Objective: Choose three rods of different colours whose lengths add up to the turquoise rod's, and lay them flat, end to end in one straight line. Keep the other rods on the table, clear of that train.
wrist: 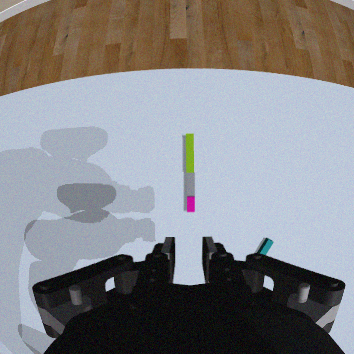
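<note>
A lime green rod, a grey rod and a short magenta rod lie flat, end to end in one straight line, in the middle of the wrist view. The line runs away from the gripper, with magenta nearest and green farthest. A turquoise rod lies tilted at the right, partly hidden behind the right finger linkage. My gripper is open and empty, its fingers partly apart, on the near side of the magenta rod's end and apart from it.
The pale round table carries the rods. Its far edge curves across the upper part of the view, with wooden floor beyond. Shadows of the arm and gripper fall on the table at the left.
</note>
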